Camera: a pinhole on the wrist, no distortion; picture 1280 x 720 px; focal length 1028.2 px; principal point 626.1 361.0 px. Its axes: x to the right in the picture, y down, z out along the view. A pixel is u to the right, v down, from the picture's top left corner.
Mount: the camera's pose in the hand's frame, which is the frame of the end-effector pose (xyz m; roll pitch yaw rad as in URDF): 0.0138 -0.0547 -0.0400 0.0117 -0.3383 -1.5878
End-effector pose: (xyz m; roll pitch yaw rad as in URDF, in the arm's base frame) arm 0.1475 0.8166 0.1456 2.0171 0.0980 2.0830
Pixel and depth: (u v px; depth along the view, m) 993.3 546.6 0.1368
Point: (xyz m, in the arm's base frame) 0.1961 0.8753 0.0467
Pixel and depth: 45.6 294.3 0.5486
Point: 0.5992 1.0720 0.3639
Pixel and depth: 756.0 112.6 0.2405
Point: 0.3275 0.8553 0.0633
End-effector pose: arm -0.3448 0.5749 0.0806 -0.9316 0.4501 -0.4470
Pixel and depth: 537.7 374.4 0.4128
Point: -0.1412 0.8544 0.1708
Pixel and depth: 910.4 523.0 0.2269
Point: -0.1909 0.6491 0.1931
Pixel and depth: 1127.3 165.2 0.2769
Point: -0.2202 0.6923 0.3064
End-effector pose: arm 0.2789 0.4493 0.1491 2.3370 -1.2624 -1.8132
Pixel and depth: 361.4 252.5 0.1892
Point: 0.1470 0.4393 0.1291
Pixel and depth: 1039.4 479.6 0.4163
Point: -0.0379 0.1787 0.1006
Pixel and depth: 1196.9 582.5 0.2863
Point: 0.0866 0.2036 0.1331
